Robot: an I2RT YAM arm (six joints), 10 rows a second.
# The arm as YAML. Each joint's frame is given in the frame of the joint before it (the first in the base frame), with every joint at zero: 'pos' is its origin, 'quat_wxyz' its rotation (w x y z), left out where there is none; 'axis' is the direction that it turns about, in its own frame. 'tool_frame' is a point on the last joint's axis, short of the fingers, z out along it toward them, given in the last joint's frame.
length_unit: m
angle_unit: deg
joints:
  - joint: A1
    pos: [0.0, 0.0, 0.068]
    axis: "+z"
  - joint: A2
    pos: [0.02, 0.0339, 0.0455]
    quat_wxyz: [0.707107, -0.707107, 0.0, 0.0]
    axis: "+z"
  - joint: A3
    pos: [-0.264, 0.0, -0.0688]
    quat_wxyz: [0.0, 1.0, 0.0, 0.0]
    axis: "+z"
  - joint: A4
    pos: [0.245, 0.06, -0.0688]
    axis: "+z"
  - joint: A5
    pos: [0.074, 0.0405, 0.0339]
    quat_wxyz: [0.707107, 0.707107, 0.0, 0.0]
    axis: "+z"
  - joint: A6
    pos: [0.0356, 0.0, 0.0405]
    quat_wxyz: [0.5, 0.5, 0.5, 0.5]
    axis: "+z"
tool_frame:
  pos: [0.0, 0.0, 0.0]
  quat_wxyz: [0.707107, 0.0, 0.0, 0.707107]
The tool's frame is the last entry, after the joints.
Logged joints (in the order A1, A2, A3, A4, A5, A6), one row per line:
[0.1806, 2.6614, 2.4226, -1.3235, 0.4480, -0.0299]
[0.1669, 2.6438, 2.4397, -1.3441, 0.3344, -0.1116]
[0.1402, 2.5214, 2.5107, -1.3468, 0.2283, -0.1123]
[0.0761, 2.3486, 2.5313, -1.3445, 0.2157, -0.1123]
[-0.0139, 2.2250, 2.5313, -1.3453, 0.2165, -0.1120]
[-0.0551, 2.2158, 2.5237, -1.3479, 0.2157, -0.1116]
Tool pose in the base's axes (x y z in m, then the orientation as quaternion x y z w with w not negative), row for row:
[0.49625, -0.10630, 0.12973, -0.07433, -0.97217, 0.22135, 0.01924]
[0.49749, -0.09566, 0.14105, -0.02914, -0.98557, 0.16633, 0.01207]
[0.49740, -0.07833, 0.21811, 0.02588, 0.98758, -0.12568, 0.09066]
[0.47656, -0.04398, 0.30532, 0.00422, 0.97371, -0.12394, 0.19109]
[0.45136, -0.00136, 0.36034, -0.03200, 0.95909, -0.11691, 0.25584]
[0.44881, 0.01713, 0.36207, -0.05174, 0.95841, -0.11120, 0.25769]
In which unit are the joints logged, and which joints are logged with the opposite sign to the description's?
The joints are logged in radians. Opposite sign: A1.
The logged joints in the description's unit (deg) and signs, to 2 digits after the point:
[-10.35, 152.49, 138.80, -75.83, 25.67, -1.71]
[-9.56, 151.48, 139.78, -77.01, 19.16, -6.39]
[-8.03, 144.47, 143.85, -77.17, 13.08, -6.43]
[-4.36, 134.56, 145.03, -77.03, 12.36, -6.43]
[0.80, 127.48, 145.03, -77.08, 12.40, -6.42]
[3.16, 126.96, 144.60, -77.23, 12.36, -6.39]

